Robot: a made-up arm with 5 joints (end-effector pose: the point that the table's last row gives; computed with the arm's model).
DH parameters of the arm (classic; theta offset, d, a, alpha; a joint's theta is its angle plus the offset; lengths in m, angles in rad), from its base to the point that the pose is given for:
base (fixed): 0 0.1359 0 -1.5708
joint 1: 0 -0.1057 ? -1.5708
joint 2: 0 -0.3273 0.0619 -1.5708
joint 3: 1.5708 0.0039 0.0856 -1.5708
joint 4: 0 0.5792 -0.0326 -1.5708
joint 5: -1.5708 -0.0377 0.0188 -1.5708
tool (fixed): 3.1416 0.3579 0 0
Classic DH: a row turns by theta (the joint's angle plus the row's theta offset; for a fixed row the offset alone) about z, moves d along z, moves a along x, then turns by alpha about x.
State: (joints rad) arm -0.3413 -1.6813 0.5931 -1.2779 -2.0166
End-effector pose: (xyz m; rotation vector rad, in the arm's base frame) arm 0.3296 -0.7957 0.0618 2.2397 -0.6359 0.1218
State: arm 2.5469 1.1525 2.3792 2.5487 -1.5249
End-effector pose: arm -0.7814 -0.6931 0.1125 1.3578 0.5797 -1.9893
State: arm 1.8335 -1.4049 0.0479 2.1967 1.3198
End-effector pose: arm 0.3014 -0.2688 -0.2390 -1.3546 0.8514 1.0264
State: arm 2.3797 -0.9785 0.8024 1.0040 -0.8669
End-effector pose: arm -0.0223 -0.6083 0.3131 0.4608 0.3648 0.4473
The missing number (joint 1, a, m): 0.3907
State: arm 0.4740 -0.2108 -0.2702 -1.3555 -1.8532
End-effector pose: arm -0.1207 -0.1449 0.8590 0.5282 -0.8066 -1.2403
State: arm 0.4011 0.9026 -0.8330 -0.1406 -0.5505
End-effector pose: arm 0.6253 0.0129 1.1038 0.0294 0.5808 -1.0253
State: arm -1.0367 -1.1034 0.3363 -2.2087 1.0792
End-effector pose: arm 0.0289 -0.3166 0.5848 0.1971 1.0766 2.3049
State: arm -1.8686 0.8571 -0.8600 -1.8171 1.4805
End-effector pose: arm -0.6054 -0.0755 0.3141 1.1640 -0.3498 2.0944
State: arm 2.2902 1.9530 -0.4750 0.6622 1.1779
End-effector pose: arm 0.1709 -0.0544 -0.6197 0.9122 -1.2409 1.5020
